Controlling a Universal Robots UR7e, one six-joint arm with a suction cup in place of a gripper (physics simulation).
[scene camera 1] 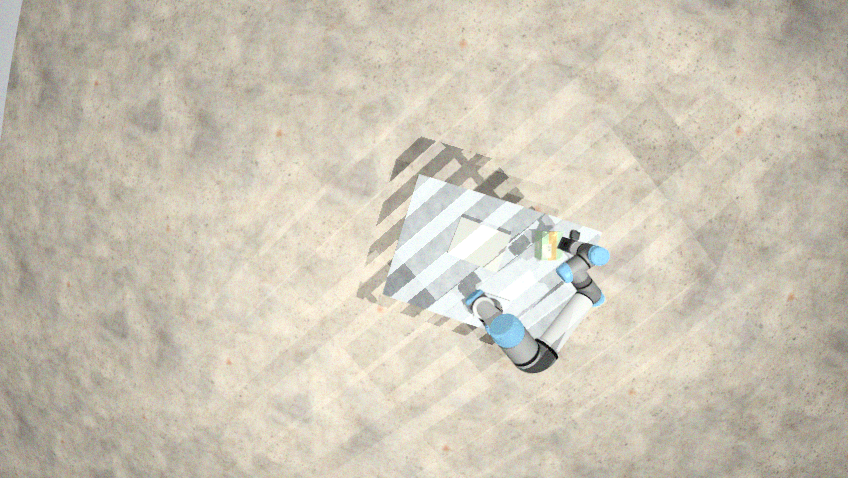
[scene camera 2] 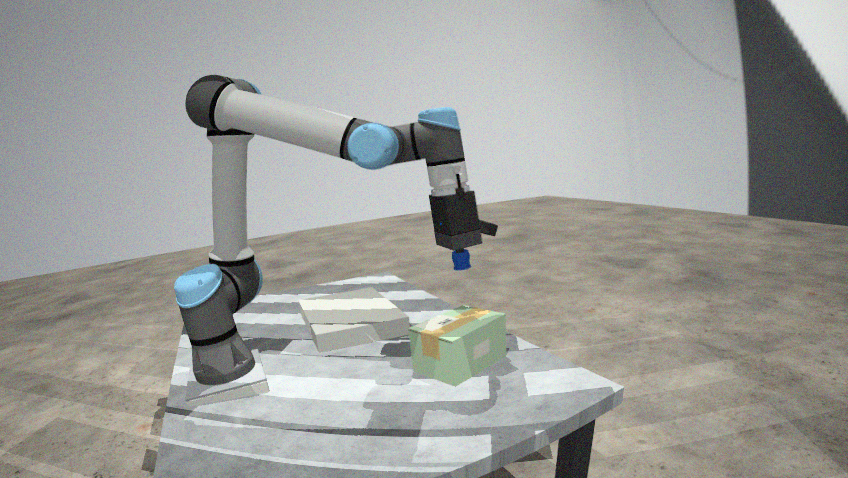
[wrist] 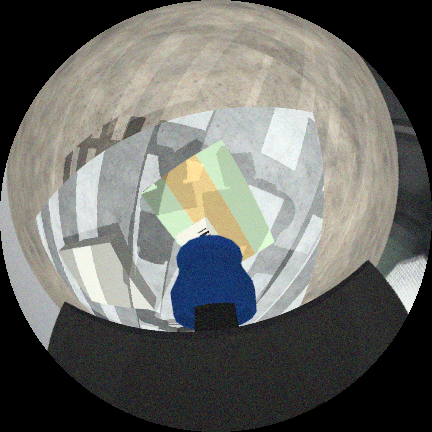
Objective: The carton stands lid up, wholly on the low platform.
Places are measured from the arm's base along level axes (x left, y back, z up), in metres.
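Where they show: hand, its tool point: (scene camera 2: 462, 267) (wrist: 209, 262); arm's base, origin of its link: (scene camera 2: 225, 369).
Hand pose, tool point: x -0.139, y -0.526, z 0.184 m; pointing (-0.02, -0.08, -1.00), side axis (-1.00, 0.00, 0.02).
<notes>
Things, the pixels of their top centre, and the offset from my tool point. Level surfaces: height alone.
- light green carton, centre of its top: (wrist: 214, 220) (scene camera 2: 458, 321) (scene camera 1: 552, 246) dx -0.010, dy +0.021, dz -0.107 m
- low cream platform, centre of its top: (scene camera 2: 347, 307) (wrist: 95, 281) (scene camera 1: 478, 244) dx +0.372, dy +0.176, dz -0.160 m
- grey table, height of its surface: dz -0.208 m
The light green carton (scene camera 1: 547, 246) (scene camera 2: 486, 347) (wrist: 248, 200) stands on the table with its orange-taped, labelled lid up. It is beside the low platform and apart from it. The low cream platform (scene camera 1: 479, 243) (scene camera 2: 356, 305) (wrist: 94, 270) lies flat on the table, left of the carton in scene camera 1. My gripper, a blue suction cup (scene camera 2: 462, 268) (wrist: 210, 245), hangs above the carton in scene camera 2, with a gap below it. It holds nothing and counts as open. In the wrist view the cup hides the near corner of the carton's lid and part of its label.
The grey table (scene camera 1: 427, 207) (scene camera 2: 332, 418) (wrist: 295, 200) carries the arm's base (scene camera 2: 222, 362) on a flat plate (scene camera 2: 255, 388). The platform is between the carton and the table's far end in scene camera 2. The table's edge is near the carton's outer side. Striped shadows cross everything.
</notes>
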